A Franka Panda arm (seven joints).
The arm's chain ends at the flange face. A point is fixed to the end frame.
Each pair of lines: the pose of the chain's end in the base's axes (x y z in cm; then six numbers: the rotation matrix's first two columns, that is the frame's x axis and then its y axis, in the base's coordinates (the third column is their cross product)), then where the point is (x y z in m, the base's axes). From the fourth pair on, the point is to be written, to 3 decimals.
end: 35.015 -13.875 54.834 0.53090 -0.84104 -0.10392 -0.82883 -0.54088 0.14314
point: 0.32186 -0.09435 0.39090
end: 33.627 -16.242 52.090 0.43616 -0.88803 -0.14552 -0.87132 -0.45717 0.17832
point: 0.30462 -0.11203 0.36593
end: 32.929 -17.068 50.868 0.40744 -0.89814 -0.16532 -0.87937 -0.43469 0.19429
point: 0.29542 -0.11768 0.35505
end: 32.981 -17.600 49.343 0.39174 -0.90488 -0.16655 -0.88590 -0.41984 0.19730
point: 0.296 -0.122 0.340
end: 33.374 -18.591 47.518 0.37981 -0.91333 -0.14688 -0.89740 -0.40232 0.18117
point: 0.305 -0.134 0.320
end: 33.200 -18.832 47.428 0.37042 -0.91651 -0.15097 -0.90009 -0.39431 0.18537
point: 0.303 -0.135 0.320
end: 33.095 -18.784 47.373 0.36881 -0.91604 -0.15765 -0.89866 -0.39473 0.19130
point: 0.300 -0.134 0.320
